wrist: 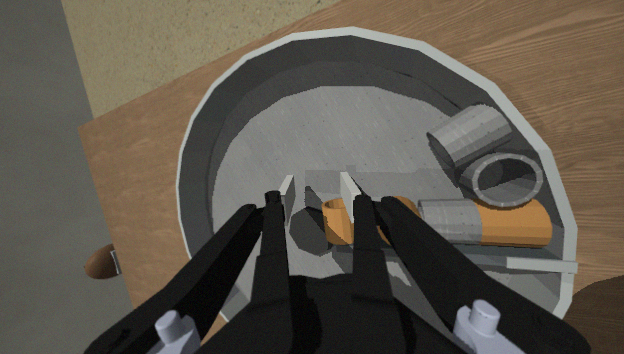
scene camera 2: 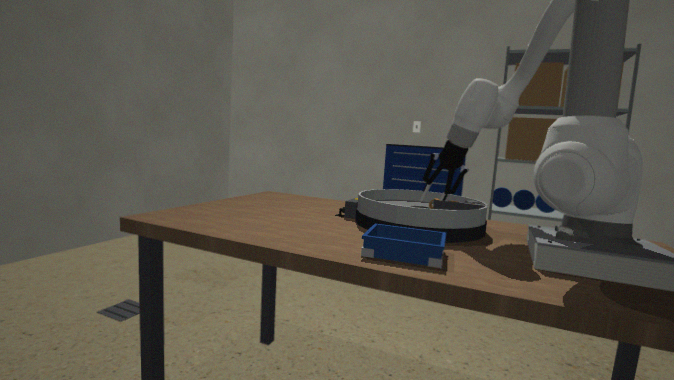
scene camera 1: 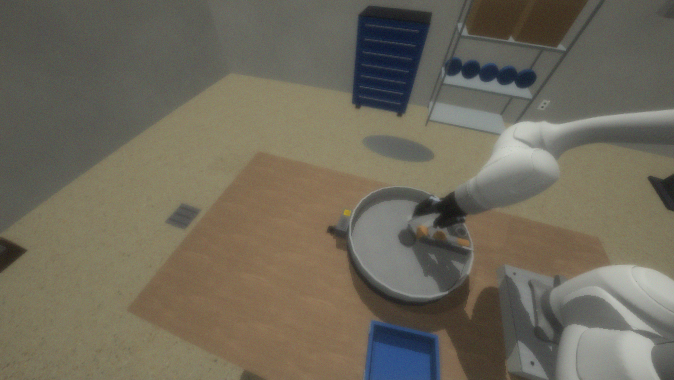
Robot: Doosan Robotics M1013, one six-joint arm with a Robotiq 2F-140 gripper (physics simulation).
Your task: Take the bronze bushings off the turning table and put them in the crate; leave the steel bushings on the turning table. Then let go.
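The grey round turning table has a raised rim. In the wrist view, a bronze bushing is near its centre, a second is partly hidden behind the right finger, and a third lies at the right. A steel bushing lies between the last two; another lies further up, and one shows its open end. My gripper is open and empty, its right fingertip over the nearest bronze bushing. The blue crate shows no bushing in the visible part.
A straight bar runs inside the turning table beside the bushing row, reaching the rim. A small grey box with a yellow top stands against the turning table's far side. The arm's base plate is on the wooden table at the right.
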